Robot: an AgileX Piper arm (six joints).
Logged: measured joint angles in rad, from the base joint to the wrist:
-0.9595 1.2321 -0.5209 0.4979 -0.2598 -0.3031
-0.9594 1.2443 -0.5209 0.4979 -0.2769 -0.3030
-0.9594 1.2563 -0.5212 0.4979 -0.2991 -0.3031
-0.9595 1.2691 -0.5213 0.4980 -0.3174 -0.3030
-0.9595 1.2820 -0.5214 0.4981 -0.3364 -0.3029
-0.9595 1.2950 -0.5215 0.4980 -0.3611 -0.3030
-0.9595 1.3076 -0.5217 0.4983 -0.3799 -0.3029
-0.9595 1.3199 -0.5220 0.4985 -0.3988 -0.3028
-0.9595 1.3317 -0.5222 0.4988 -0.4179 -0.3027
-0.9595 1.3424 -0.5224 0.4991 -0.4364 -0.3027
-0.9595 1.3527 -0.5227 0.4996 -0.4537 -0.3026
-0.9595 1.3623 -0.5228 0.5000 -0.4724 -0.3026
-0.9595 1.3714 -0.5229 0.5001 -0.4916 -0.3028
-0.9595 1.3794 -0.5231 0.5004 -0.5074 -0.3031
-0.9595 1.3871 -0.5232 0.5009 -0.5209 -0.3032
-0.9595 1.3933 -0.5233 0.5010 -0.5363 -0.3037
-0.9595 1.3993 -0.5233 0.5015 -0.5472 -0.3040
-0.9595 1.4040 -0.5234 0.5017 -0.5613 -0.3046
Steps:
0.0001 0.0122 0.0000 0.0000 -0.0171 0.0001
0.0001 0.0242 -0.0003 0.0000 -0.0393 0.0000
0.0000 0.0370 -0.0004 0.0001 -0.0576 0.0001
0.0000 0.0499 -0.0005 0.0002 -0.0766 0.0002
0.0000 0.0629 -0.0006 0.0001 -0.1013 0.0001
0.0000 0.0755 -0.0008 0.0004 -0.1201 0.0002
0.0000 0.0878 -0.0011 0.0006 -0.1390 0.0003
0.0000 0.0996 -0.0013 0.0009 -0.1581 0.0004
0.0000 0.1103 -0.0015 0.0012 -0.1766 0.0004
0.0000 0.1206 -0.0018 0.0017 -0.1939 0.0005
0.0000 0.1302 -0.0019 0.0021 -0.2126 0.0005
0.0000 0.1393 -0.0020 0.0022 -0.2318 0.0003
0.0000 0.1473 -0.0022 0.0025 -0.2476 0.0000
0.0000 0.1550 -0.0023 0.0030 -0.2611 -0.0001
0.0000 0.1612 -0.0024 0.0031 -0.2765 -0.0006
0.0000 0.1672 -0.0024 0.0036 -0.2874 -0.0009
0.0000 0.1719 -0.0025 0.0038 -0.3015 -0.0015

